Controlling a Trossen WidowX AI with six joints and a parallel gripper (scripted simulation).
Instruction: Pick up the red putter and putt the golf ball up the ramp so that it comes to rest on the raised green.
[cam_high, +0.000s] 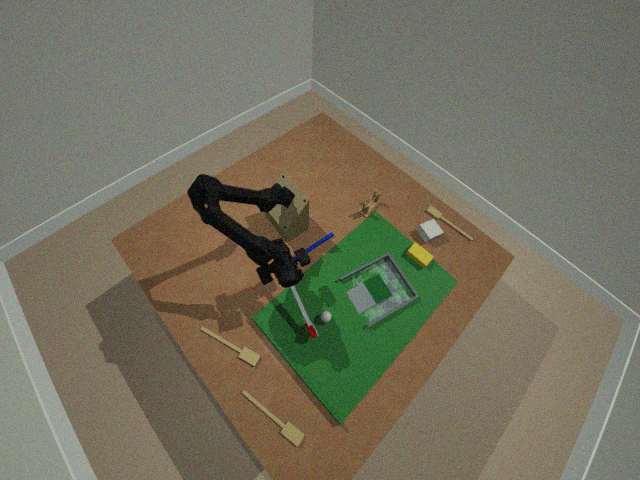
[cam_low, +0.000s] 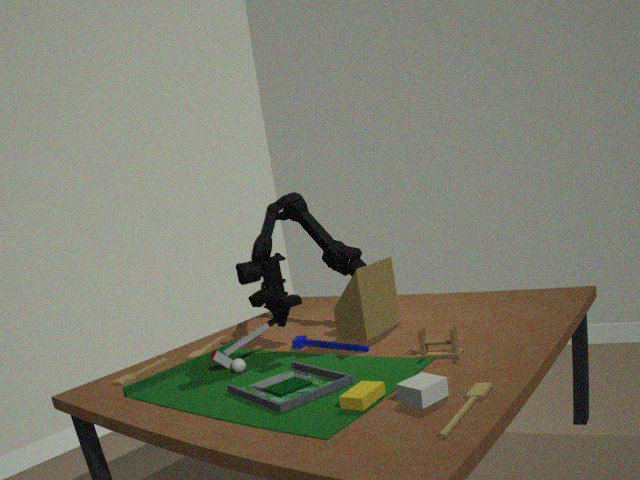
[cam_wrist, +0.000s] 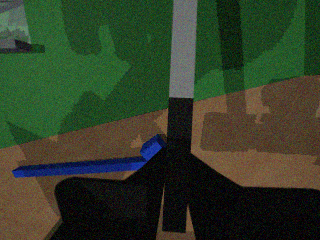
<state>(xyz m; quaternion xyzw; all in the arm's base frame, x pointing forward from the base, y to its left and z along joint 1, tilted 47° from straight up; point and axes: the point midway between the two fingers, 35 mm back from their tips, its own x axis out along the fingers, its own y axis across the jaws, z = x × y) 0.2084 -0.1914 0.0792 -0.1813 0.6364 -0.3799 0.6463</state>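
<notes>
The blue putter is 140 mm to the left of my gripper tip, 60 mm below it and 40 mm behind it. Also, from my gripper tip: green mat 270 mm ahead, 170 mm to the left, 70 mm below; then white golf ball 220 mm ahead, 50 mm below, 10 mm to the left; then red putter 120 mm ahead, 30 mm to the right, 10 mm below.
</notes>
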